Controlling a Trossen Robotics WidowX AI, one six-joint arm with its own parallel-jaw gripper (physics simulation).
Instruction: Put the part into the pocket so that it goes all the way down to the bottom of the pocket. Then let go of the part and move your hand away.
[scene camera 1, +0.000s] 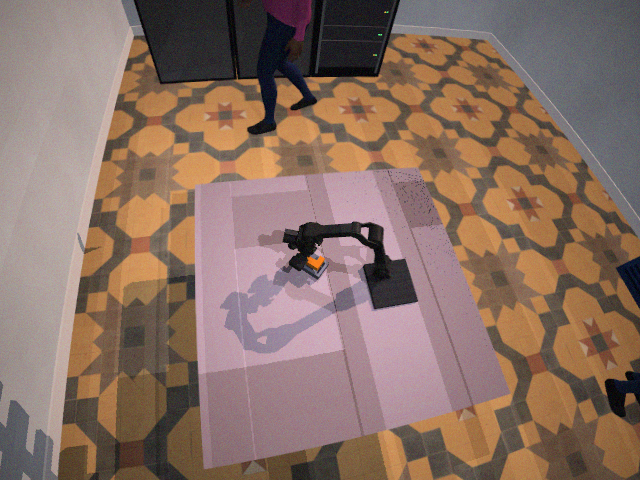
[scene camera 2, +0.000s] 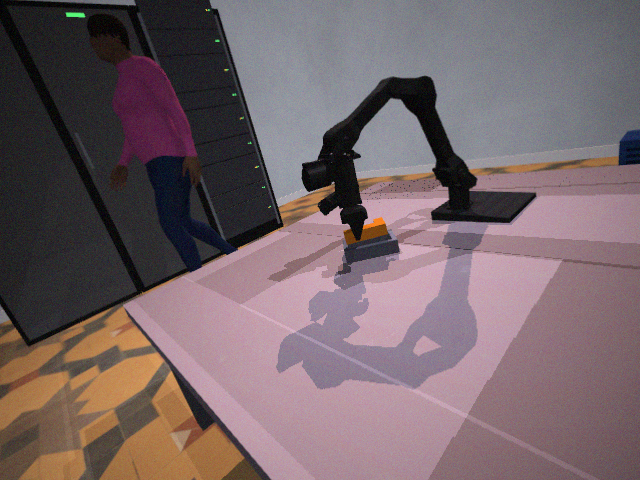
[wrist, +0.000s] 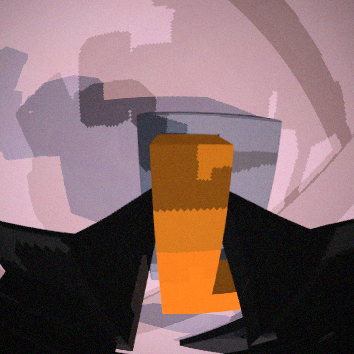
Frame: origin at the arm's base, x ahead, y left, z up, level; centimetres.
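Seen in the pictures: gripper, fingertip midpoint: (scene camera 1: 304, 259) (scene camera 2: 357, 238) (wrist: 186, 195); arm's base, origin of the base link: (scene camera 1: 380, 273) (scene camera 2: 459, 205).
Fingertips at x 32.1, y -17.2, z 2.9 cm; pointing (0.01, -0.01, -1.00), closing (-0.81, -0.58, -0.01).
Pixels of each thing's top centre, then the offset from my fingertips to it. Level surfaces: height alone.
- orange part, middle of its top: (wrist: 219, 262) (scene camera 2: 363, 224) (scene camera 1: 311, 257) dx -2.5, dy +1.0, dz +2.8 cm
- grey-blue block, middle of its top: (wrist: 207, 219) (scene camera 2: 368, 239) (scene camera 1: 311, 261) dx -2.9, dy +1.3, dz -1.7 cm
- pink table, its level: dz -5.3 cm
The orange part (scene camera 1: 316, 262) (scene camera 2: 374, 229) (wrist: 187, 235) is a block with a raised portion at one end. My gripper (scene camera 2: 358, 235) (wrist: 186, 195) is shut on it, with a black finger on each side. The pocket is in a grey-blue block (scene camera 1: 322, 272) (scene camera 2: 373, 252) (wrist: 257, 137) on the table. The part is over the pocket and stands above its rim; its lower edge is hidden behind the near wall in scene camera 2. In the wrist view the part lies roughly in line with the block, toward its left side. How deep it sits cannot be told.
The arm's black base plate (scene camera 1: 395, 291) (scene camera 2: 496, 205) stands on the pink table (scene camera 1: 289, 403) (scene camera 2: 361, 439), to the right of the pocket block. A person in a pink top (scene camera 1: 289, 18) (scene camera 2: 147, 108) is beyond the table, by dark cabinets (scene camera 1: 193, 41) (scene camera 2: 46, 217). Shadows cross the table.
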